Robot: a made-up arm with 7 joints. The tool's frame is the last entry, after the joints.
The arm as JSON. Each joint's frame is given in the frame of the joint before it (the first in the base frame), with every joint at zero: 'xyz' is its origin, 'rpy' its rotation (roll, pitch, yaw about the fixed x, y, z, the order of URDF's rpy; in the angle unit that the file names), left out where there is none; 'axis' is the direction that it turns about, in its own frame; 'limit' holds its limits. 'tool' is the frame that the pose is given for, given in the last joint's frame.
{
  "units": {
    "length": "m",
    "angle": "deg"
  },
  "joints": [
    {
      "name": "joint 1",
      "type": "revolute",
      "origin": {
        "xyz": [
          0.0,
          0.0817,
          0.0
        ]
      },
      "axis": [
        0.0,
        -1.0,
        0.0
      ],
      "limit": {
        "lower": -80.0,
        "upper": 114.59
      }
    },
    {
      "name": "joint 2",
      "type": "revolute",
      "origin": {
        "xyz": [
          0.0,
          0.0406,
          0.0
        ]
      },
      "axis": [
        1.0,
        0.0,
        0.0
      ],
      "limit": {
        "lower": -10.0,
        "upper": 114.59
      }
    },
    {
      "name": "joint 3",
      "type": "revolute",
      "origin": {
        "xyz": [
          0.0,
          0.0,
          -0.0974
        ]
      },
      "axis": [
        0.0,
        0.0,
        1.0
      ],
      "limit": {
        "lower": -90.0,
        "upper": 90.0
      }
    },
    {
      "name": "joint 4",
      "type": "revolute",
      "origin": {
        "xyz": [
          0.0,
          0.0,
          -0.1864
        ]
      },
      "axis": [
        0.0,
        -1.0,
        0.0
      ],
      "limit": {
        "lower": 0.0,
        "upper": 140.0
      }
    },
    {
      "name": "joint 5",
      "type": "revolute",
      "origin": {
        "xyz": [
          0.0,
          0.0,
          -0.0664
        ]
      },
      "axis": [
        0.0,
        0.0,
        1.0
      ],
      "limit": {
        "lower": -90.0,
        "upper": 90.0
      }
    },
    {
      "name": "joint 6",
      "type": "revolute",
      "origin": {
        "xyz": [
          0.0,
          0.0,
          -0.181
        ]
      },
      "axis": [
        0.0,
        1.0,
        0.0
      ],
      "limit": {
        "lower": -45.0,
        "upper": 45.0
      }
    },
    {
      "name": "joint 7",
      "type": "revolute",
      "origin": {
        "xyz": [
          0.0,
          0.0,
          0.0
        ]
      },
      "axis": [
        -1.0,
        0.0,
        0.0
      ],
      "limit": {
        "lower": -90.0,
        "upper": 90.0
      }
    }
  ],
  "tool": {
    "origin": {
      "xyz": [
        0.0,
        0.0,
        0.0
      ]
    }
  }
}
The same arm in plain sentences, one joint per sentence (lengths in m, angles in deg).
The arm has seven revolute joints in a row. What follows holds with every joint at zero, and every direction is one of the base frame's. Joint 1 sits 0.0817 m along +y from the base frame's origin and turns about -y, from -80 to 114.59 deg. Joint 2 sits 0.0406 m along +y from joint 1 and turns about +x, from -10 to 114.59 deg. Joint 3 sits 0.0974 m along -z from joint 2 and turns about +z, from -90 to 90 deg. Joint 4 sits 0.1864 m along -z from joint 3 and turns about -y, from 0 to 140 deg. Joint 5 sits 0.0664 m along -z from joint 4 and turns about +z, from -90 to 90 deg. Joint 6 sits 0.181 m along -z from joint 5 and turns about +y, from -45 to 45 deg. Joint 7 sits at the same point as joint 6 and turns about -x, from -90 to 90 deg. The tool frame, which is the frame that the pose is given for, sits at the same point as joint 7; its axes are parallel to the base frame's.
